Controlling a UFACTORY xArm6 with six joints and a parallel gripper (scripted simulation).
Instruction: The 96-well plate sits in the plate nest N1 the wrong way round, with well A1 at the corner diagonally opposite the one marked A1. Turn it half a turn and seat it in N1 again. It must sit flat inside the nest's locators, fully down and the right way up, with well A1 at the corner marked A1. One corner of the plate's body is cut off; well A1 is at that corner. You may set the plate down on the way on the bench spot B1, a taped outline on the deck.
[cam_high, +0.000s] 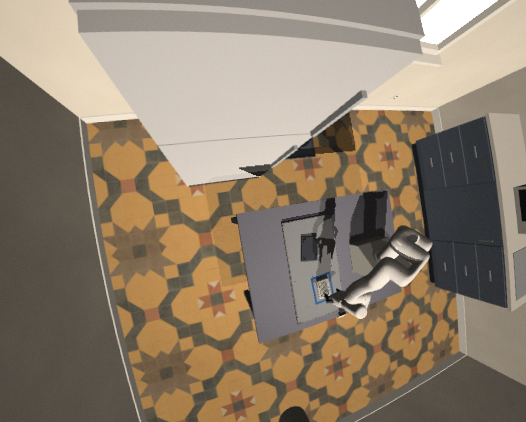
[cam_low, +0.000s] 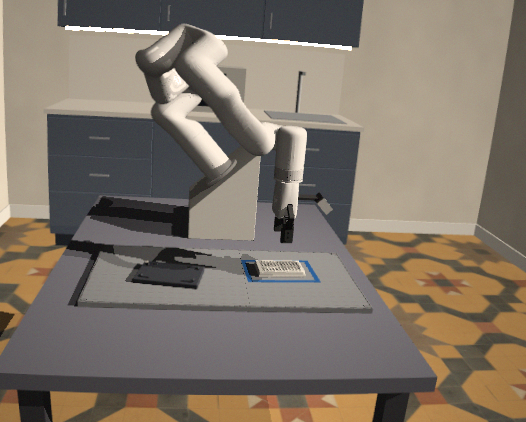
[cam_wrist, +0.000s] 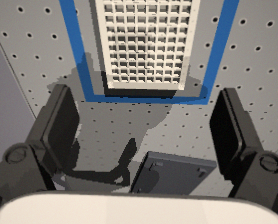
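Right now the white 96-well plate is 100 mm below my hand. Round my hand: dark plate nest N1: 60 mm ahead, 300 mm to the right, 100 mm below; then white tag: 360 mm to the right, 100 mm below.
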